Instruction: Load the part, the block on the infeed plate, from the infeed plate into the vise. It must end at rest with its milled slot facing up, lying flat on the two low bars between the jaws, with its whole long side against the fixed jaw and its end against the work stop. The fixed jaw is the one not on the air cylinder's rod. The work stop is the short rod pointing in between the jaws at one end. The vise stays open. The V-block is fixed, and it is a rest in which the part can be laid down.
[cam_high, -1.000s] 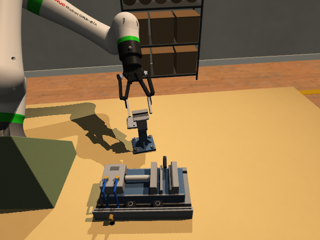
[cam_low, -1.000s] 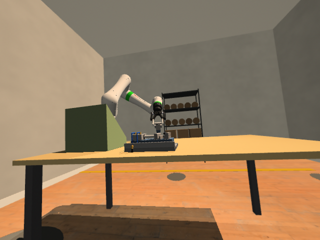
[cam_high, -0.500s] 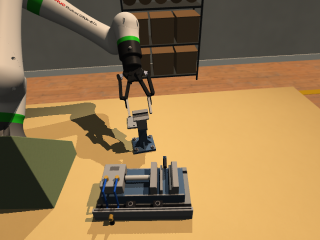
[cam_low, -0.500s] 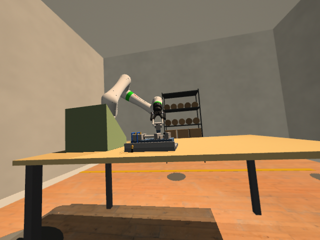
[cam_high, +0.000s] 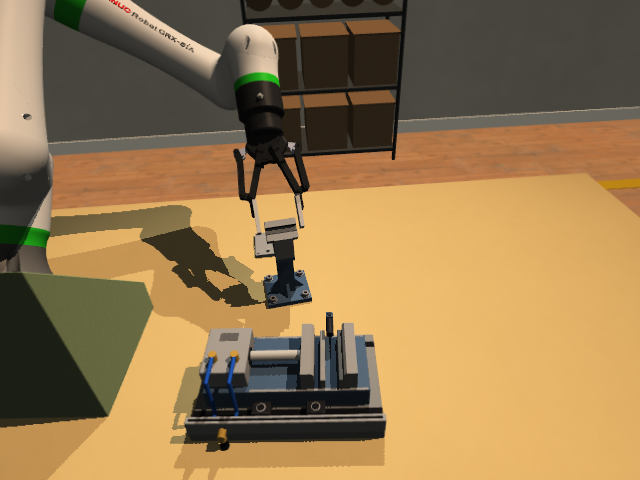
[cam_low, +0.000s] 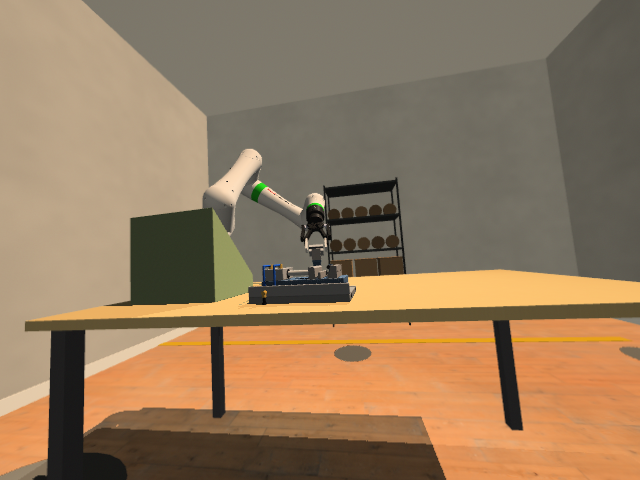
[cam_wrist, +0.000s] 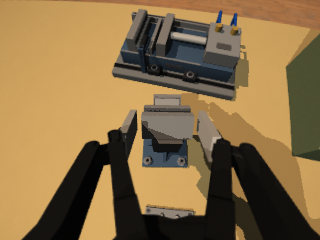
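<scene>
Now: hand 2 cm to the left of the part and 2 cm above it. Round my hand: infeed plate 17 cm below, 14 cm to the left, 3 cm behind; then V-block post 12 cm below, 2 cm to the right; then work stop 21 cm to the right, 9 cm below, 9 cm ahead.
</scene>
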